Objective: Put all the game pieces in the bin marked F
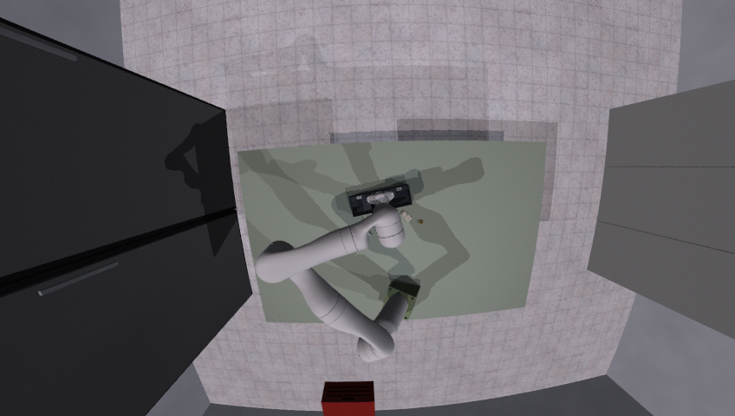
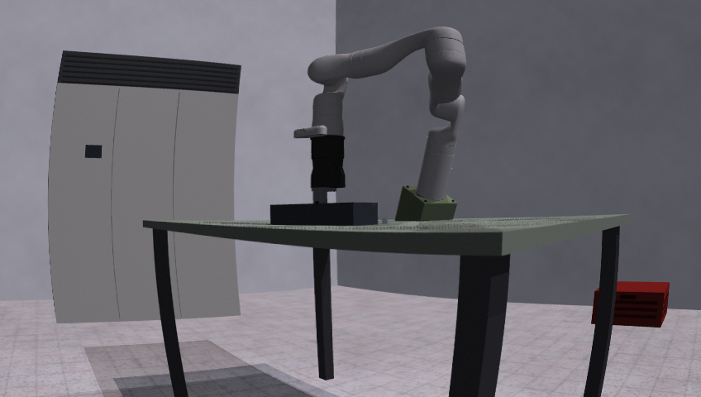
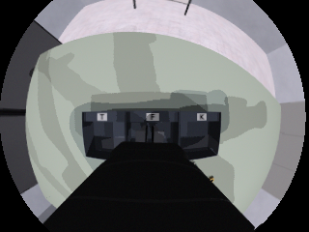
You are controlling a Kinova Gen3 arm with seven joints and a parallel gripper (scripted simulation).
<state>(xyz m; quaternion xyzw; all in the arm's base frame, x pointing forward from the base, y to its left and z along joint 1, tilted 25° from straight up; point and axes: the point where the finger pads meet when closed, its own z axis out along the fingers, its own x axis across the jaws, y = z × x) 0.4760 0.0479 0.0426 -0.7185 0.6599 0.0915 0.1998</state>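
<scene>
Now: the black bin row 10 mm to the right of my hand, 10 mm below it and 10 mm behind it. From my hand the other things lie so: red piece (100 mm behind, 70 mm to the right, 30 mm below); pale tile (110 mm to the right, 80 mm behind, 30 mm below); blue piece (90 mm behind, 40 mm to the left, 30 mm below).
</scene>
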